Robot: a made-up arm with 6 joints.
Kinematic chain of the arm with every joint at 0, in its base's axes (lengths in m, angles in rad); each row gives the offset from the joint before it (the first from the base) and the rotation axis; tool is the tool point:
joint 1: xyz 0 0 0.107 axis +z
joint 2: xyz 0 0.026 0 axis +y
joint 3: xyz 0 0 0.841 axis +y
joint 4: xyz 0 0 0.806 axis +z
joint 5: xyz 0 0 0 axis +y
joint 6: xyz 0 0 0.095 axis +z
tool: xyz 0 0 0
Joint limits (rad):
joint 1: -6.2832..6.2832
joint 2: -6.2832..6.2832
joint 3: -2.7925..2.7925
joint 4: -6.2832..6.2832
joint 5: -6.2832..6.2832
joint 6: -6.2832..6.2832
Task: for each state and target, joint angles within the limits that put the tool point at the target. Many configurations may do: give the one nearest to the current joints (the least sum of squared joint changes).
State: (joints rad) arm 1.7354 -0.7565 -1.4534 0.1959 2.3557 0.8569
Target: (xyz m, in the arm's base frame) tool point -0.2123 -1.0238 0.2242
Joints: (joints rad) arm 1.4045 -0.6877 -1.7735 0.2207 2.4072 0.8569
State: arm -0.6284 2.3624 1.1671 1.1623 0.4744 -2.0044
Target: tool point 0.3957 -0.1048 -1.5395
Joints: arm -0.3970 2.6764 0.4202 1.1942 0.3507 -2.0044
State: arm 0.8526 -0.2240 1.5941 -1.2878 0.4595 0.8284
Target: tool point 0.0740 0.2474 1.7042
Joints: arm 1.2632 -0.2288 0.7453 -1.2982 0.2386 0.8284
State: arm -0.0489 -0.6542 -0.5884 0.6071 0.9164 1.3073
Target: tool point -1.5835 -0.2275 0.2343
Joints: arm 0.1851 -1.1310 -0.7780 0.6071 0.8809 1.3073
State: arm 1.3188 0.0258 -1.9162 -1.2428 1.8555 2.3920
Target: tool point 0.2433 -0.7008 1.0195
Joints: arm 1.8226 0.0502 -1.5683 -1.2252 1.8019 2.3920
